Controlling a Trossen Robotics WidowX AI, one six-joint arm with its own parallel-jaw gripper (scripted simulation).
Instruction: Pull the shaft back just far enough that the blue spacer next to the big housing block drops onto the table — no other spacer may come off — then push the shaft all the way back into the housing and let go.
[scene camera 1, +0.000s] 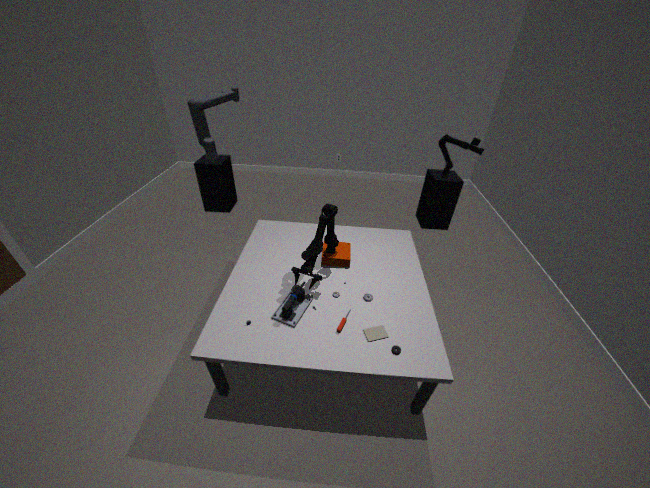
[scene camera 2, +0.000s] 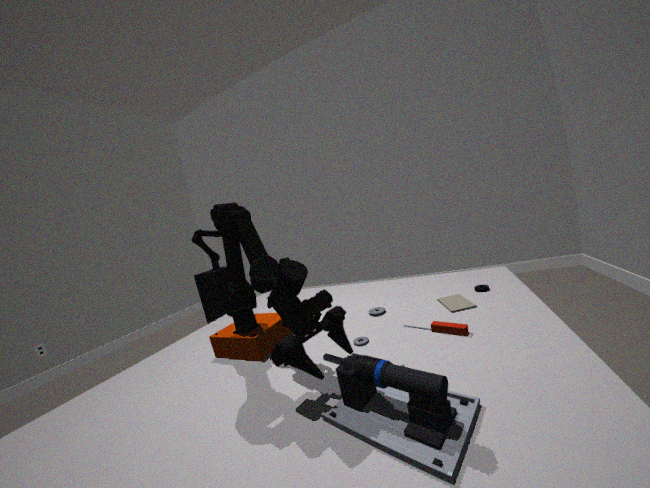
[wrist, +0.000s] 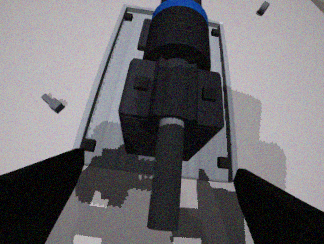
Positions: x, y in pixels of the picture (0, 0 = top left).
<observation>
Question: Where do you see a dark housing block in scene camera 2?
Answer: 416, 419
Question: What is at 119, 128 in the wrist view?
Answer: A dark housing block.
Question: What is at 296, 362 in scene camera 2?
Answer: My gripper.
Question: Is my gripper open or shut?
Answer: Open.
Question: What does my gripper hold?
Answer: Nothing.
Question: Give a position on a dark housing block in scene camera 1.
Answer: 290, 311
</observation>
